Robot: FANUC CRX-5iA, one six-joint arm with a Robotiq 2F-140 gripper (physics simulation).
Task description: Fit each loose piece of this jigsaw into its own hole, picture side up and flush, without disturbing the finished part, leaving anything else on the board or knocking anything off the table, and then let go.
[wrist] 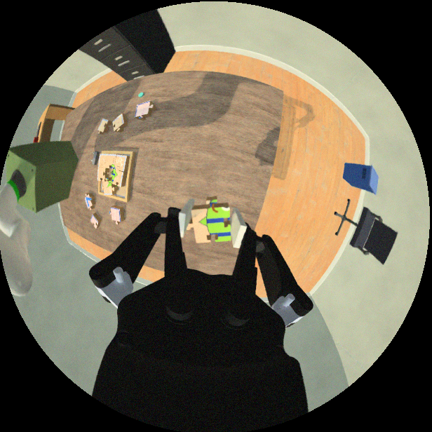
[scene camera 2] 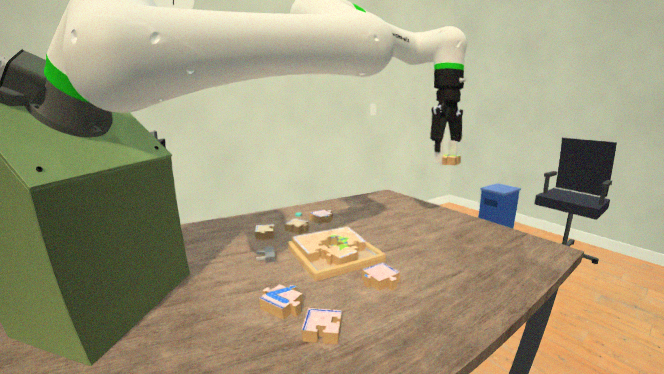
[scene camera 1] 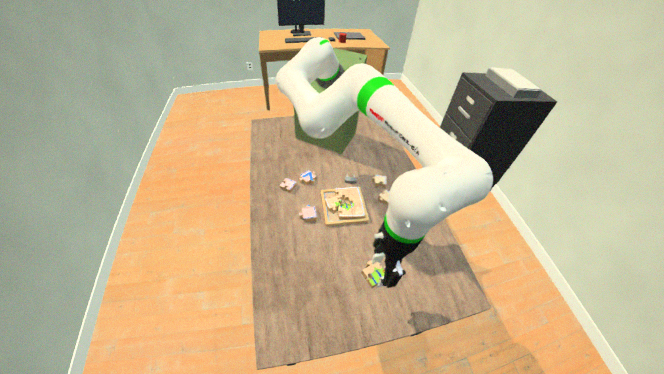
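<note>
My gripper (scene camera 1: 386, 270) (scene camera 2: 445, 154) (wrist: 212, 211) is shut on a green-and-blue striped tan jigsaw piece (scene camera 1: 375, 276) (scene camera 2: 451, 160) (wrist: 216, 226), picture side up, high above the table and away from the board (scene camera 1: 346, 222) (scene camera 2: 350, 267) (wrist: 131, 175). The board holds a partly filled picture with open holes. Loose on the table are a pink piece (scene camera 1: 309, 213) (scene camera 2: 381, 273) (wrist: 116, 215), a blue-striped piece (scene camera 1: 308, 176) (scene camera 2: 283, 299) (wrist: 89, 201), a pink corner piece (scene camera 1: 287, 184) (scene camera 2: 322, 318), two cream pieces (scene camera 2: 264, 230) (scene camera 2: 297, 225) and another pink piece (scene camera 2: 321, 215) (wrist: 143, 108).
A small grey object (scene camera 1: 351, 178) (scene camera 2: 266, 254) lies near the board, and a small teal object (scene camera 2: 298, 214) (wrist: 141, 94) near the far pieces. The green robot stand (scene camera 2: 110, 240) is at one table end. A black cabinet (scene camera 1: 515, 125), blue bin (scene camera 2: 498, 205) and chair (scene camera 2: 586, 167) stand beyond the table.
</note>
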